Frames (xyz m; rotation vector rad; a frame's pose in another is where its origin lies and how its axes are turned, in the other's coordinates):
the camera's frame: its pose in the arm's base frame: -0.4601 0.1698 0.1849 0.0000 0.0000 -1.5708
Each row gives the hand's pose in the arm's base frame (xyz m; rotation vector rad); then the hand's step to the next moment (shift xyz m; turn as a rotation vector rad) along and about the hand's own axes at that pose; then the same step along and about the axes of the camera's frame.
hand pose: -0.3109 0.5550 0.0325 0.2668 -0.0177 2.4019
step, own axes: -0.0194 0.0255 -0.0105 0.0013 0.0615 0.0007
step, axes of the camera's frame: 0.0309 -0.0047 -0.0125 0.0452 -0.0414 0.0047
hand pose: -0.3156 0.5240 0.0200 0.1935 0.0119 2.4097
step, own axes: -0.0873 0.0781 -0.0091 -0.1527 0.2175 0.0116
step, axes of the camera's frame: 0.1158 0.0116 -0.0161 0.2644 -0.0291 0.0041
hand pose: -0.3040 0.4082 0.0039 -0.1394 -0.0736 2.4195
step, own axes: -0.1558 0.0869 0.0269 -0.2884 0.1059 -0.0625
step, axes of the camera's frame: 0.1684 0.0566 0.0314 0.2687 0.1541 -0.0484
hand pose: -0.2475 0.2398 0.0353 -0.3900 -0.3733 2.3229
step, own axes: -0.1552 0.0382 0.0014 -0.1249 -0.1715 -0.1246
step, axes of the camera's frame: 0.1370 0.0813 0.0129 -0.0472 0.2398 -0.0282
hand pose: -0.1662 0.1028 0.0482 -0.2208 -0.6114 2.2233
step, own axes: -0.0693 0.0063 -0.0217 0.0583 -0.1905 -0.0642
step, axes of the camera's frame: 0.0476 0.0493 -0.0247 -0.1733 0.1099 0.0410
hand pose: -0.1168 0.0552 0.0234 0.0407 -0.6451 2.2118
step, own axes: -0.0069 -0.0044 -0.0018 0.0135 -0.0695 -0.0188
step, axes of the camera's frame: 0.0017 0.0081 -0.0013 -0.0556 0.0445 0.0171
